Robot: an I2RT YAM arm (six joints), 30 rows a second.
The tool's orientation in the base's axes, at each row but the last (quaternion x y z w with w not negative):
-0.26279 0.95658 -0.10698 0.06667
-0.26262 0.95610 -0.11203 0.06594
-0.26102 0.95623 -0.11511 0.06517
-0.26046 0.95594 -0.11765 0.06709
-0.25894 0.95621 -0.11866 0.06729
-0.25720 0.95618 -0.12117 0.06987
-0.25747 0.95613 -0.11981 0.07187
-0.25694 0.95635 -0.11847 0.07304
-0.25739 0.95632 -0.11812 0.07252
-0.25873 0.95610 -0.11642 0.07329
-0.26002 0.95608 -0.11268 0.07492
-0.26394 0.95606 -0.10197 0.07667
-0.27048 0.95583 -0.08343 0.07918
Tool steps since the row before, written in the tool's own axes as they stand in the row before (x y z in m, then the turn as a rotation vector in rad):
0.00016 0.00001 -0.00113 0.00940 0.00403 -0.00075
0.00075 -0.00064 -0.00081 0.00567 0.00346 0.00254
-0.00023 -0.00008 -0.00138 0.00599 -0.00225 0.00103
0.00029 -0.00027 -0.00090 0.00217 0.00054 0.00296
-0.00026 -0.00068 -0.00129 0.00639 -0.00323 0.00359
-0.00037 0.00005 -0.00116 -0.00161 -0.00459 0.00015
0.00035 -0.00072 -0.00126 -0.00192 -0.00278 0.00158
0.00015 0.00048 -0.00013 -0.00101 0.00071 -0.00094
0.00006 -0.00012 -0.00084 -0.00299 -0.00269 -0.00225
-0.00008 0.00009 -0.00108 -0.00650 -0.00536 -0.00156
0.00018 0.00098 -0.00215 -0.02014 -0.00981 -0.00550
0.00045 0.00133 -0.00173 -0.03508 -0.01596 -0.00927
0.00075 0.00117 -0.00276 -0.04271 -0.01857 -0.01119
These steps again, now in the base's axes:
-0.00035 0.00012 0.00108 -0.01012 -0.00135 -0.00091
-0.00048 -0.00078 0.00089 -0.00606 -0.00049 -0.00370
-0.00002 0.00031 0.00137 -0.00384 -0.00516 -0.00081
-0.00029 -0.00020 0.00092 -0.00156 -0.00123 -0.00314
0.00030 -0.00019 0.00144 -0.00324 -0.00666 -0.00304
0.00007 0.00046 0.00113 0.00359 -0.00306 0.00120
-0.00021 -0.00054 0.00138 0.00328 -0.00166 -0.00063
-0.00038 0.00035 -0.00001 0.00034 0.00129 0.00080
-0.00016 0.00003 0.00083 0.00339 -0.00031 0.00310
-0.00019 0.00032 0.00102 0.00781 -0.00088 0.00342
-0.00106 0.00111 0.00181 0.02079 0.00309 0.00950
-0.00138 0.00115 0.00132 0.03573 0.00628 0.01598
-0.00176 0.00091 0.00237 0.04308 0.00836 0.01919

